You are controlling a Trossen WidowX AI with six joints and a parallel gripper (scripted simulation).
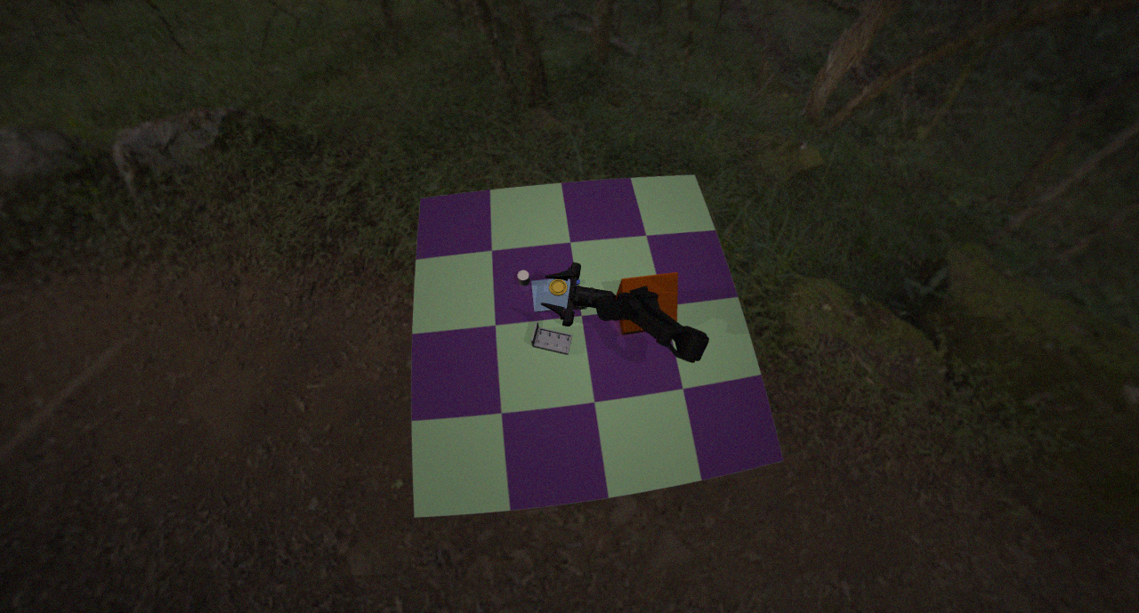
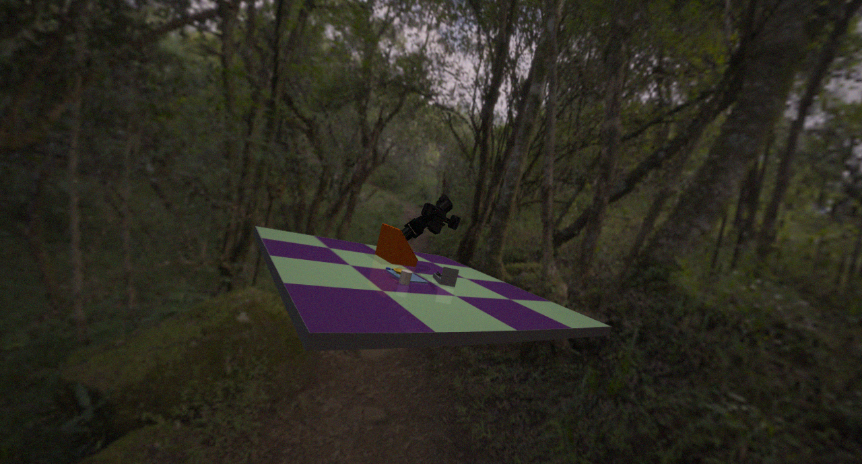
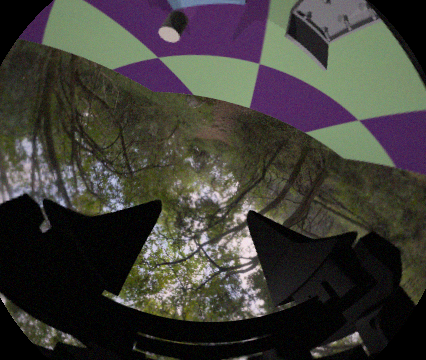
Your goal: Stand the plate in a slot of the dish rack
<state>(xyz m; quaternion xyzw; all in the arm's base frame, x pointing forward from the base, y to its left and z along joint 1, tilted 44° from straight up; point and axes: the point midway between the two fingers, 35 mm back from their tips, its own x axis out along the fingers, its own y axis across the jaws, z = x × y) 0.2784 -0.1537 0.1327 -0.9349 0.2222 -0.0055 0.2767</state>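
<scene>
The yellow plate is 28 cm below my gripper tip, 12 cm to the right of it and 8 cm behind it. Also, from my gripper tip: grey dish rack: 28 cm below, 8 cm to the left; white cylinder: 27 cm below, 19 cm to the right, 4 cm ahead; light blue mat: 30 cm below, 11 cm to the right, 5 cm behind.
</scene>
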